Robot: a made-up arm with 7 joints. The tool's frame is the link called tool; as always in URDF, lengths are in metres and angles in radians. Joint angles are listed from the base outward.
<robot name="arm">
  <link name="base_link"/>
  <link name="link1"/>
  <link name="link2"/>
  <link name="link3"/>
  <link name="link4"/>
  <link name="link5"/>
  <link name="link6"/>
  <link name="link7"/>
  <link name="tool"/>
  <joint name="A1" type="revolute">
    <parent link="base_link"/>
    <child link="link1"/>
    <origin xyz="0 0 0.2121" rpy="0 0 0"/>
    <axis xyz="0 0 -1"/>
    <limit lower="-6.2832" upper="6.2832"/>
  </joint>
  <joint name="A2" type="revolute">
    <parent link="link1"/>
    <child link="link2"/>
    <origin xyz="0 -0.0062 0.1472" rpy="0 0 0"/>
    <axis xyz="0 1 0"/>
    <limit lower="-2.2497" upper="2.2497"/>
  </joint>
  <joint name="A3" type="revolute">
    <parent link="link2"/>
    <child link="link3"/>
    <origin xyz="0 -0.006 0.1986" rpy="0 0 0"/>
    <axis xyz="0 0 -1"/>
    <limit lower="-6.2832" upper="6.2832"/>
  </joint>
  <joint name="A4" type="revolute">
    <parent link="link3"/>
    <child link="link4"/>
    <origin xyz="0 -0.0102 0.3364" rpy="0 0 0"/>
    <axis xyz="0 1 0"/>
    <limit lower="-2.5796" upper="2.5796"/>
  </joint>
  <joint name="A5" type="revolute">
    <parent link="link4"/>
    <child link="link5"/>
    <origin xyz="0 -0.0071 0.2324" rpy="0 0 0"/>
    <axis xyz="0 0 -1"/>
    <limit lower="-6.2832" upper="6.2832"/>
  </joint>
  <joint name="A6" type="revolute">
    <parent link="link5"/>
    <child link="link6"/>
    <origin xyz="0 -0.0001 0.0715" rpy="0 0 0"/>
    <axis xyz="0 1 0"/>
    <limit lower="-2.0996" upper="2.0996"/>
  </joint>
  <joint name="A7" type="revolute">
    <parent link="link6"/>
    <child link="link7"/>
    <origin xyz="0 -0.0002 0.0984" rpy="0 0 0"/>
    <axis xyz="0 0 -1"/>
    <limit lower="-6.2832" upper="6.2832"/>
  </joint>
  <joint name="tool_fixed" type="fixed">
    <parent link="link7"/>
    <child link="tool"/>
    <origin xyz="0 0 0" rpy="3.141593 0 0"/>
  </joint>
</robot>
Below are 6 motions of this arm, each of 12 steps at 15 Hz.
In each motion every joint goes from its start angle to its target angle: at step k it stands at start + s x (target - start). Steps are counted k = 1, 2, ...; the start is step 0. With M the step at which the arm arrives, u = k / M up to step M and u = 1 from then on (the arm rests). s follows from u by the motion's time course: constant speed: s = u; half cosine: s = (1 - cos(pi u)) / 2; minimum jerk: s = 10 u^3 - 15 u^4 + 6 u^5.
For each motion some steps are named. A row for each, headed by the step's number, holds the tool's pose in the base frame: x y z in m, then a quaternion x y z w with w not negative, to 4 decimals.
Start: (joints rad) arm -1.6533 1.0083 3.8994 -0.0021 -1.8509 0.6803 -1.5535
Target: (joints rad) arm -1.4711 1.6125 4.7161 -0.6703 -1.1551 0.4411 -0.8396
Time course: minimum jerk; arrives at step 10
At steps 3, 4, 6, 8, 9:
3: 0.0349 0.8211 0.7677 0.8908 0.1861 -0.3266 0.2552
4: 0.0835 0.8552 0.6781 0.9046 0.0057 -0.2564 0.3406
6: 0.2148 0.8721 0.4803 0.7772 -0.3899 -0.0378 0.4924
8: 0.3073 0.8372 0.3668 0.5730 -0.6037 0.1385 0.5367
9: 0.3237 0.8272 0.3486 0.5263 -0.6356 0.1717 0.5381

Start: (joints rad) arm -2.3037 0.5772 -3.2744 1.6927 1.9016 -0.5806 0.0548
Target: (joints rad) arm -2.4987 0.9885 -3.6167 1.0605 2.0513 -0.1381 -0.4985
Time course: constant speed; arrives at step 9
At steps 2, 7, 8, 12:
2: 0.0633 0.1043 1.0063 0.3222 -0.7612 -0.2610 0.4985
7: -0.1363 0.3206 1.0472 0.4667 -0.8184 -0.0371 0.3331
8: -0.1889 0.3593 1.0381 0.5029 -0.8113 0.0127 0.2978
12: -0.2445 0.3945 1.0227 0.5400 -0.7971 0.0635 0.2627

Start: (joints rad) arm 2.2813 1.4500 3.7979 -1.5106 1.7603 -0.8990 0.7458
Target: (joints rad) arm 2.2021 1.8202 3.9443 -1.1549 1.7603 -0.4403 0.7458
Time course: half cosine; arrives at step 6
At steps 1, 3, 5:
1: -0.6045 -0.2748 0.1640 0.3985 0.5779 0.0709 0.7087
3: -0.6111 -0.3048 0.0733 0.3481 0.5466 0.1462 0.7474
5: -0.6006 -0.3306 -0.0218 0.2980 0.4987 0.2311 0.7804

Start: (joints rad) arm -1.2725 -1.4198 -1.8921 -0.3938 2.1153 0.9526 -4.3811
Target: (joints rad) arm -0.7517 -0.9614 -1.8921 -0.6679 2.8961 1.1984 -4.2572
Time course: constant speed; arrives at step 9
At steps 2, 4, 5, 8, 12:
2: -0.1426 -0.7778 0.7035 -0.9291 0.2664 0.2528 0.0442
4: -0.1773 -0.7177 0.7718 0.8736 -0.3455 -0.3391 0.0492
5: -0.1899 -0.6863 0.8014 0.8361 -0.3814 -0.3831 0.0930
8: -0.2109 -0.5927 0.8719 0.6877 -0.4671 -0.5154 0.2078
12: -0.2132 -0.5630 0.8898 0.6276 -0.4866 -0.5585 0.2395

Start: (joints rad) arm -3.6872 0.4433 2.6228 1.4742 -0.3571 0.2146 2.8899
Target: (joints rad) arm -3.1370 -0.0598 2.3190 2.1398 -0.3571 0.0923 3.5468
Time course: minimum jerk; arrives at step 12
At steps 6, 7, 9, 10, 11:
6: 0.1504 0.2938 0.8380 0.3309 -0.5241 0.3027 0.7240
7: 0.1940 0.2895 0.7800 0.2774 -0.4873 0.3249 0.7616
9: 0.2437 0.2629 0.6911 0.2110 -0.4145 0.3617 0.8080
10: 0.2530 0.2521 0.6677 0.1970 -0.3919 0.3723 0.8179
11: 0.2565 0.2468 0.6574 0.1914 -0.3815 0.3771 0.8220

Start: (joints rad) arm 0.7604 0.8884 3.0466 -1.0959 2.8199 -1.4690 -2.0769
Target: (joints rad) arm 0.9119 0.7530 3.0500 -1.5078 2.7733 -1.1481 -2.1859
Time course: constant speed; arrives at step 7
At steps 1, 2, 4, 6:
1: 0.5199 -0.5200 0.6479 -0.7336 -0.5819 -0.1452 0.3195
2: 0.5053 -0.5262 0.6400 -0.7236 -0.5724 -0.1473 0.3565
4: 0.4738 -0.5352 0.6229 -0.6998 -0.5500 -0.1556 0.4283
6: 0.4398 -0.5391 0.6045 -0.6710 -0.5236 -0.1696 0.4968

